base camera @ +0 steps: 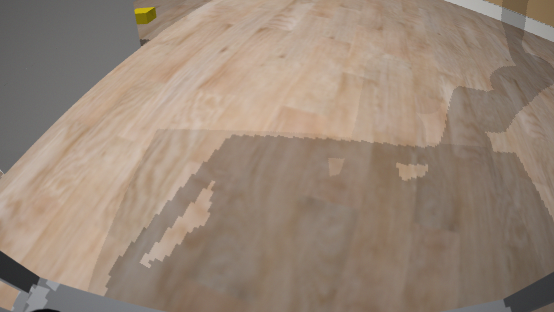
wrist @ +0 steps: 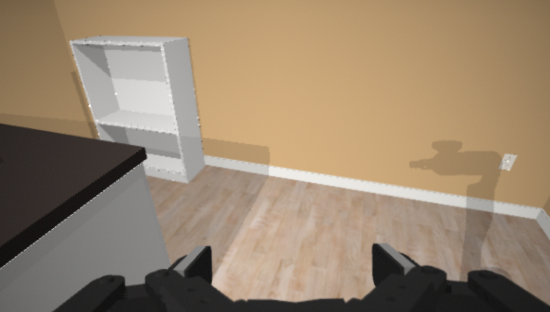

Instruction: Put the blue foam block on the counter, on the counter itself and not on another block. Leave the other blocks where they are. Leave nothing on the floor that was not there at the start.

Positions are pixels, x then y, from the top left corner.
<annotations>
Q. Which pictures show my gripper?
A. The wrist view only.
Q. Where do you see a counter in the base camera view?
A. At 58, 58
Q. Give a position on a counter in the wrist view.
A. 83, 208
</annotations>
